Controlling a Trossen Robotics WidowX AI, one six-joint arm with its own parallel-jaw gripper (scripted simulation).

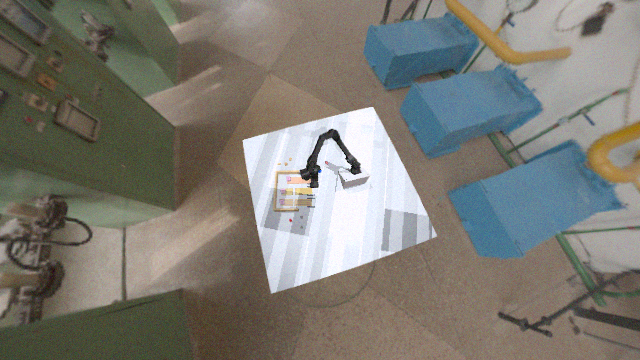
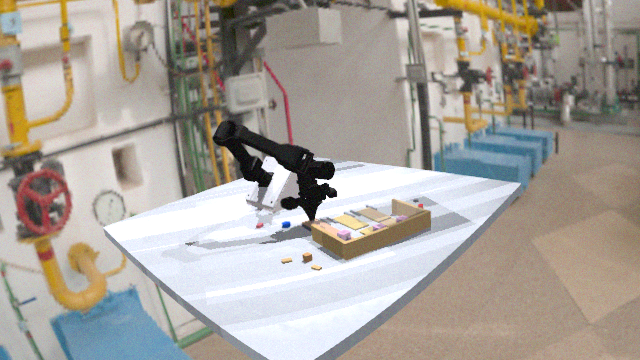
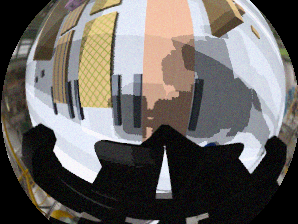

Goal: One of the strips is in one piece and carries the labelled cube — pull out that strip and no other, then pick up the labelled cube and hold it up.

Note:
In view: the gripper [image 2: 312, 222].
The gripper is seen too in image 3 [image 3: 164, 128].

